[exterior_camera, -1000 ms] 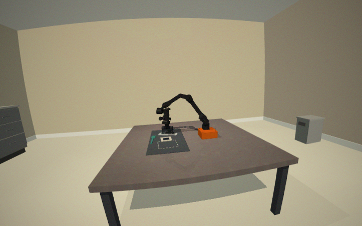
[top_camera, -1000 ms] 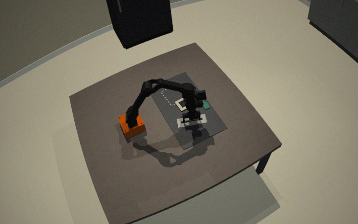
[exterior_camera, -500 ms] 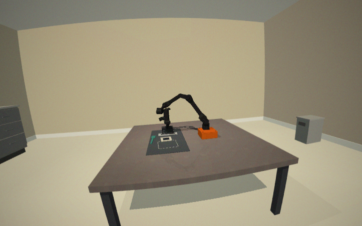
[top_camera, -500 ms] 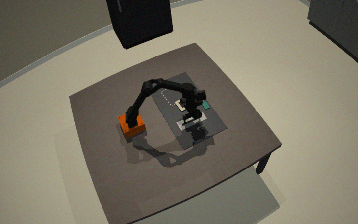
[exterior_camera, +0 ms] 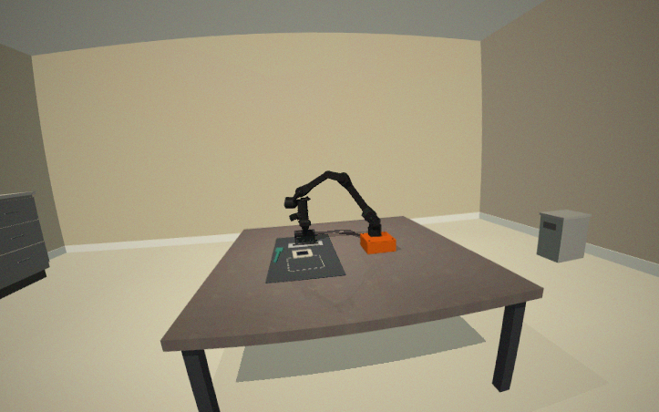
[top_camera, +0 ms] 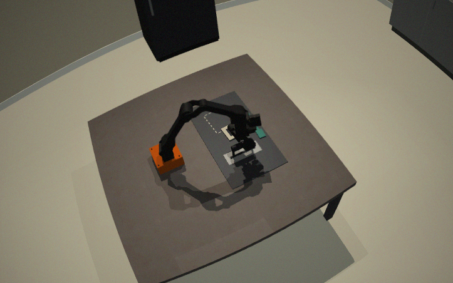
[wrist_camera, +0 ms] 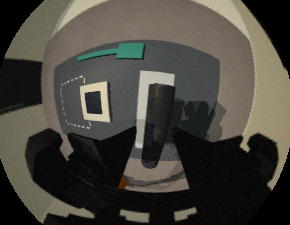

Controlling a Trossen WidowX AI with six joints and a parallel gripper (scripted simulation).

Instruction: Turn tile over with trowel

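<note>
Now: gripper tip 30 mm above the small trowel and 20 mm short of it. Round my gripper tip: tile: 160 mm to the left, 60 mm below, 20 mm ahead; teal trowel: 150 mm ahead, 120 mm to the left, 60 mm below.
</note>
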